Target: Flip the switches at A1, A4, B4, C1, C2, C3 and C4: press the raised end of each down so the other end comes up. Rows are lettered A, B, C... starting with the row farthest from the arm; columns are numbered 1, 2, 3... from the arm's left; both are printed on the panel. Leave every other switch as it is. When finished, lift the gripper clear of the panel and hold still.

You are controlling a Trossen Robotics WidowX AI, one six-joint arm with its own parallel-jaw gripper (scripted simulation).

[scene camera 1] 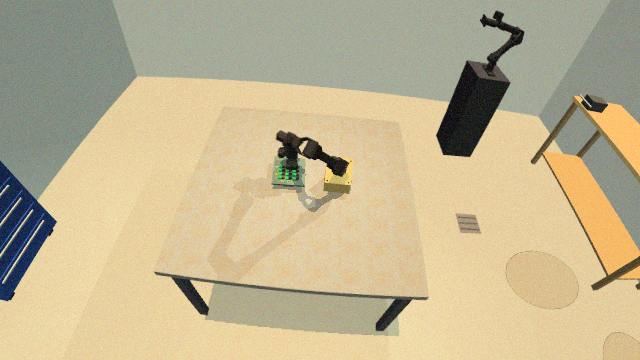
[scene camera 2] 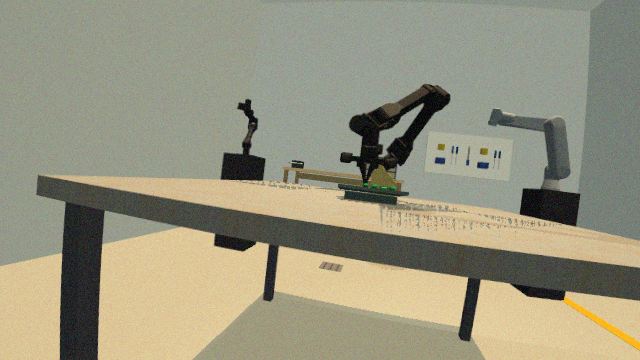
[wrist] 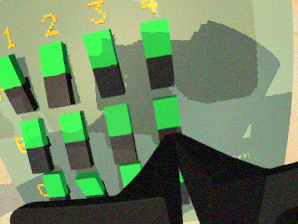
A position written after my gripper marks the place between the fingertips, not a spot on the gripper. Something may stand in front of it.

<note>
I see my gripper (scene camera 2: 364, 185) and a switch A4 (wrist: 155, 35).
My gripper also shows in the wrist view (wrist: 173, 141).
</note>
